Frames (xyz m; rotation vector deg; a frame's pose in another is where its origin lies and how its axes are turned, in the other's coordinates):
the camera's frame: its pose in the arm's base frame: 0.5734 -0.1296 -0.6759 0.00 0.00 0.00
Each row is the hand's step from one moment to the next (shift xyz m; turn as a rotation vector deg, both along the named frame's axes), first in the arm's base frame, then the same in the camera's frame.
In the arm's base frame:
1: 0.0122 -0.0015 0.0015 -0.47 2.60 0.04
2: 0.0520 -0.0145 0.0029 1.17 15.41 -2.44
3: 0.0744 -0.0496 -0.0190 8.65 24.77 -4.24
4: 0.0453 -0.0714 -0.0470 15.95 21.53 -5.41
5: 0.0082 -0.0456 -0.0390 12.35 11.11 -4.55
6: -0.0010 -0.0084 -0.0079 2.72 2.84 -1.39
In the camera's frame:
1: 0.0122 -0.0015 0.0015 -0.47 2.60 0.04
2: 0.0520 -0.0145 0.0029 1.17 15.41 -2.44
3: 0.0744 -0.0496 -0.0190 8.65 24.77 -4.24
4: 0.0453 -0.0714 -0.0470 15.95 21.53 -5.41
5: 0.0082 -0.0456 -0.0390 12.35 11.11 -4.55
6: -0.0010 -0.0084 -0.0079 2.72 2.84 -1.39

